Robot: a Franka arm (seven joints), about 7 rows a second.
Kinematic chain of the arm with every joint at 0, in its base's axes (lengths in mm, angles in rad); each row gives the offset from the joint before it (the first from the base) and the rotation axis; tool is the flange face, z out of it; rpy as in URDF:
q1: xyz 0 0 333 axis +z
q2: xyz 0 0 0 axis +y
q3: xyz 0 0 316 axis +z
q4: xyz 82.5 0 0 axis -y
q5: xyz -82.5 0 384 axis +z
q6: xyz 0 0 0 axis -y
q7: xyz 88 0 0 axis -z
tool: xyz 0 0 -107 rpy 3.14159 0 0
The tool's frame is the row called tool.
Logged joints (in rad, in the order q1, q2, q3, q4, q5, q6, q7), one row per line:
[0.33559, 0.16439, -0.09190, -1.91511, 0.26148, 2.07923, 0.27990]
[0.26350, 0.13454, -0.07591, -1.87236, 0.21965, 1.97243, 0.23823]
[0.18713, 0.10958, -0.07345, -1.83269, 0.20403, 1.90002, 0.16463]
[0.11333, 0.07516, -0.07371, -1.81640, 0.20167, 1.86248, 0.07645]
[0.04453, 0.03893, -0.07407, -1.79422, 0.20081, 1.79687, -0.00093]
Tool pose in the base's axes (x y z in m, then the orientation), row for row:
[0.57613, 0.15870, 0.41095, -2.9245, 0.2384, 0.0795]
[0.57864, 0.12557, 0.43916, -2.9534, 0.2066, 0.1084]
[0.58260, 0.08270, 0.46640, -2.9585, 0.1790, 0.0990]
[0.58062, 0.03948, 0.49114, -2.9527, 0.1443, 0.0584]
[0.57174, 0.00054, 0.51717, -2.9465, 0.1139, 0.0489]
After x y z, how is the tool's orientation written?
As a rotation vector, in radians.
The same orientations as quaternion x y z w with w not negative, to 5 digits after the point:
[-0.99103, 0.08079, 0.02694, 0.10297]
[-0.99290, 0.06946, 0.03644, 0.08938]
[-0.99376, 0.06013, 0.03325, 0.08790]
[-0.99435, 0.04859, 0.01967, 0.09226]
[-0.99449, 0.03844, 0.01650, 0.09609]

